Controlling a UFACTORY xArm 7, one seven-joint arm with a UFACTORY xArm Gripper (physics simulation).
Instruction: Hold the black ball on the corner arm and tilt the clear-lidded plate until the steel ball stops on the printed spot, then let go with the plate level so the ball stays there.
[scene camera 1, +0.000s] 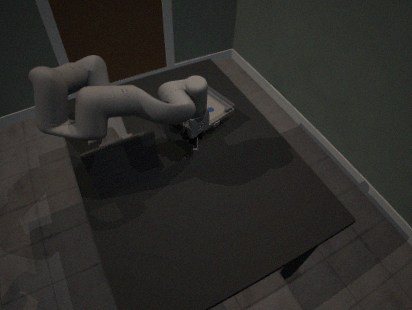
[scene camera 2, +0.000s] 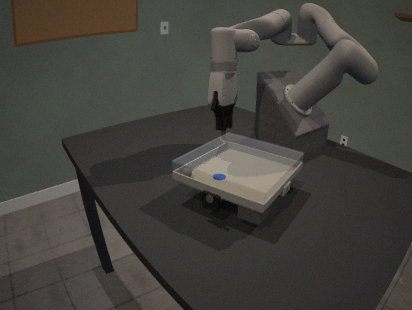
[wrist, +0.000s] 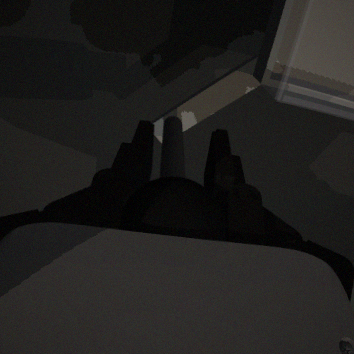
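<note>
The clear-lidded plate (scene camera 1: 228, 113) (scene camera 2: 220, 193) (wrist: 322, 40) has a cream floor with a blue printed spot (scene camera 1: 210, 109) (scene camera 2: 219, 177). The grey steel ball (scene camera 2: 186, 172) is in the plate's left corner in scene camera 2, to the left of the spot and apart from it. The corner arm (wrist: 217, 100) runs from a plate corner to a grey post (wrist: 173, 150) between the fingers. My gripper (scene camera 2: 223, 128) (wrist: 180, 148) points down, shut on the black ball (wrist: 166, 202), which shows dark and round between the finger bases. The plate's exact tilt is hard to tell.
The plate is above the dark table (scene camera 1: 210, 225) (scene camera 2: 315, 250), over a grey block (scene camera 2: 252, 214) and a dark part with a round disc (scene camera 2: 209, 198). The robot's angled base (scene camera 2: 272, 107) stands behind it. Walls border the table's far side.
</note>
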